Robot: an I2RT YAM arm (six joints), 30 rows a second.
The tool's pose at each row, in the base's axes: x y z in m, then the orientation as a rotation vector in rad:
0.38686 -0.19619 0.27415 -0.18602 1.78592 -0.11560
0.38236 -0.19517 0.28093 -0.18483 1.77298 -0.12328
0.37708 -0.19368 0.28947 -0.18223 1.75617 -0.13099
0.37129 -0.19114 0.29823 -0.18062 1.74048 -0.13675
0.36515 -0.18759 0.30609 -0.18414 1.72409 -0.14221
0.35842 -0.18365 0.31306 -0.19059 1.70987 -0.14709
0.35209 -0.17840 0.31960 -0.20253 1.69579 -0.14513
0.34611 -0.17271 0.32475 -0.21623 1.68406 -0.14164
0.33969 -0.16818 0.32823 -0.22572 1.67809 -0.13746
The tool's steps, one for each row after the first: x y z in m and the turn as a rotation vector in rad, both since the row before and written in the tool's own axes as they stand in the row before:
-0.00573 0.00007 -0.00587 0.00701 -0.01208 -0.00391
-0.00743 0.00019 -0.00692 0.00819 -0.01590 -0.00314
-0.00786 0.00113 -0.00733 0.00626 -0.01497 -0.00271
-0.00724 0.00224 -0.00739 0.00324 -0.01572 -0.00604
-0.00650 0.00275 -0.00772 0.00097 -0.01364 -0.00762
-0.00654 0.00405 -0.00716 -0.00674 -0.01428 -0.00738
-0.00546 0.00475 -0.00650 -0.00906 -0.01210 -0.00759
-0.00365 0.00403 -0.00665 -0.00768 -0.00642 -0.00414

